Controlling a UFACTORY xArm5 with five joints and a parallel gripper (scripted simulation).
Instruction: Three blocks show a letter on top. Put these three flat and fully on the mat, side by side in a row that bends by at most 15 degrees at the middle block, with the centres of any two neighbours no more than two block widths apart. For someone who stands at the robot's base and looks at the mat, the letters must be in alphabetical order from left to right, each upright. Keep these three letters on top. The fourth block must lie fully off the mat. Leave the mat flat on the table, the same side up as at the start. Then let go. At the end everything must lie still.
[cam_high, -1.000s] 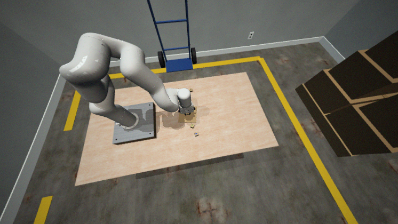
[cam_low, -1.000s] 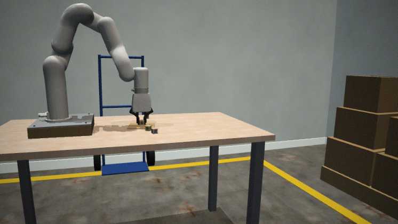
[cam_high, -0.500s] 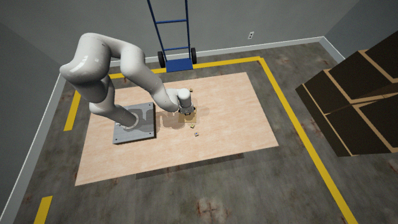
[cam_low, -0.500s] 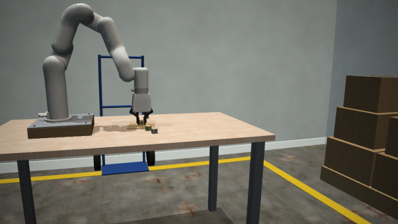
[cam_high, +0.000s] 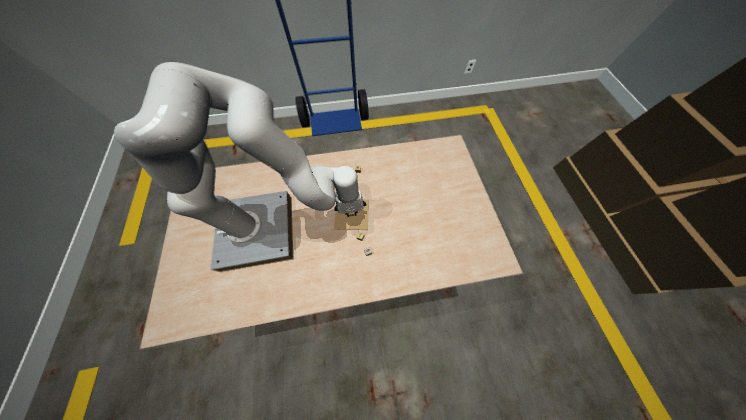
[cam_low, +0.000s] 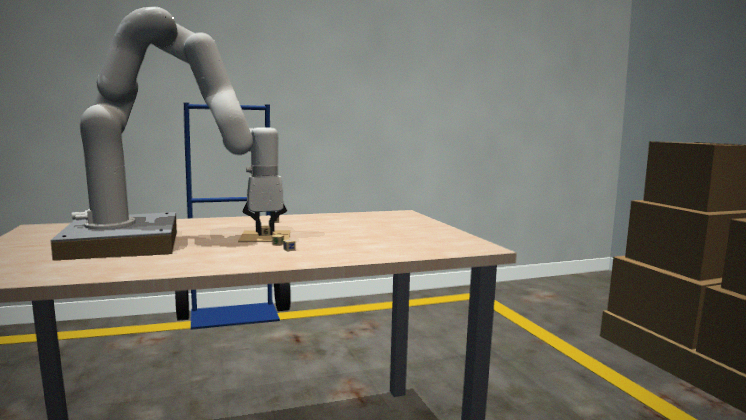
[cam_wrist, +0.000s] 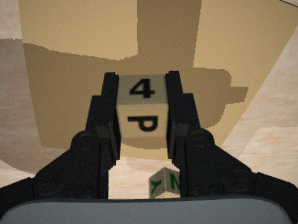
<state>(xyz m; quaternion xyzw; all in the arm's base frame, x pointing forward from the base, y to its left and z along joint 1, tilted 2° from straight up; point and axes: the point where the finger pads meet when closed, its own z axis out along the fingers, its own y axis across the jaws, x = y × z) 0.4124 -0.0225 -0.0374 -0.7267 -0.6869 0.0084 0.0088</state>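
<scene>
My hand is 2 cm above the tan mat. Also, from my hand: block (7 cm ahead, 21 cm to the left, 1 cm below).
</scene>
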